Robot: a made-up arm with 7 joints.
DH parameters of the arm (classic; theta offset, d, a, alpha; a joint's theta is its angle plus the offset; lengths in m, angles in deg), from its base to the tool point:
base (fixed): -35.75 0 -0.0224 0
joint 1: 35.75 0.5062 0.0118 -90
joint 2: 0 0.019 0.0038 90
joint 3: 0 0.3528 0.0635 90
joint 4: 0 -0.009 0.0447 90
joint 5: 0 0.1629 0.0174 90
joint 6: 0 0.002 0.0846 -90
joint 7: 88.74 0 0.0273 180
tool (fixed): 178.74 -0.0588 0 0
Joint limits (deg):
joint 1: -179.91..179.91
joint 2: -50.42..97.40
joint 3: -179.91..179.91
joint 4: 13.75..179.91
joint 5: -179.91..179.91
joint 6: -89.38..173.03
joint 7: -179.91..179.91
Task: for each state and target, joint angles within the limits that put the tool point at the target. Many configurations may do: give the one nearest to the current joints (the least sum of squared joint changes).
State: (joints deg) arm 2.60 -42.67 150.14 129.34 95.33 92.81 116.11
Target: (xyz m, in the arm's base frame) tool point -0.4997 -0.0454 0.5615
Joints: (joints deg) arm 13.39 -50.42 160.16 93.08 85.46 99.64 110.68
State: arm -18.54 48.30 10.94 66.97 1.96 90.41 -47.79
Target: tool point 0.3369 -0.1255 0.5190
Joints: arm -26.69 35.13 4.54 61.56 1.17 95.67 -46.49
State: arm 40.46 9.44 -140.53 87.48 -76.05 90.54 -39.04
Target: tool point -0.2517 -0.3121 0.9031
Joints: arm 36.21 -16.15 -147.82 107.75 -79.23 83.10 -40.69
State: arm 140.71 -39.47 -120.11 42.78 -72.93 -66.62 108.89
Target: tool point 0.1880 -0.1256 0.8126
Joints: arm 96.41 -32.40 -111.25 60.05 -70.71 -84.98 110.22
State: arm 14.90 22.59 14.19 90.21 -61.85 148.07 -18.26
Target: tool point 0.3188 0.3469 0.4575
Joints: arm 38.28 60.64 25.46 89.82 -63.05 134.34 -20.24
